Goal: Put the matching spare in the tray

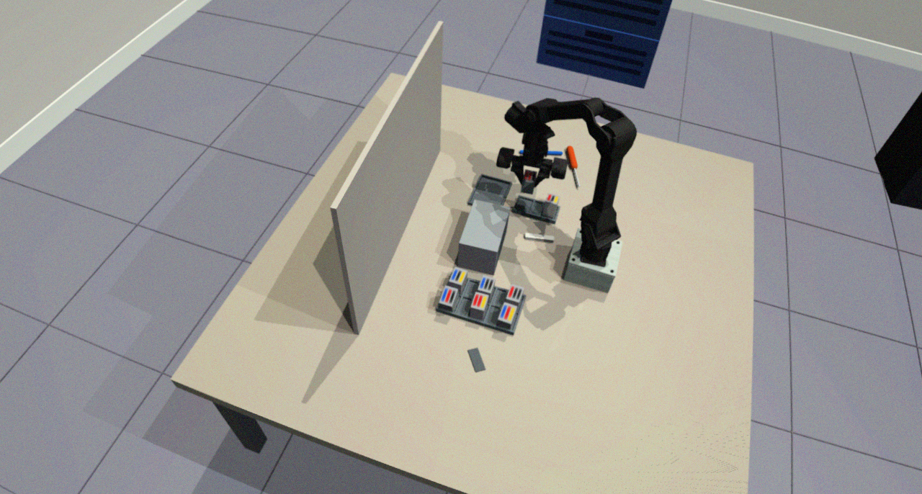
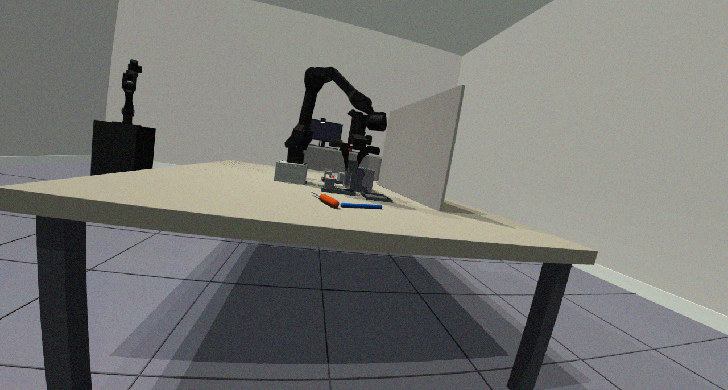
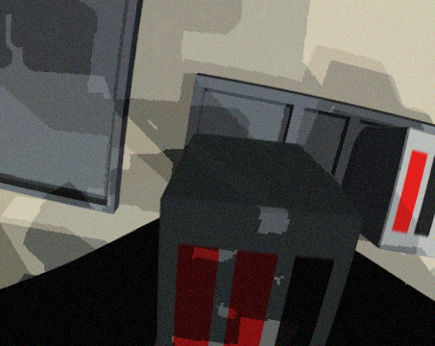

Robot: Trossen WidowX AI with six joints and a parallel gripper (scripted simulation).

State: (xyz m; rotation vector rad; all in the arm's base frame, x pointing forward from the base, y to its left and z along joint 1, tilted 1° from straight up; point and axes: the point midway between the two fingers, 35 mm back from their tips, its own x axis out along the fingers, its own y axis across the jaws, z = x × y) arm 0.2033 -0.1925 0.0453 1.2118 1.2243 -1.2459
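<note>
Right now my gripper tip is 110 mm short of the tray, 30 mm to the left of it and 90 mm above it. Also, from my gripper tip: white strip (60 mm behind, 110 mm to the left, 90 mm below); grey spare (20 mm above); rack (40 mm behind, 80 mm below).
</note>
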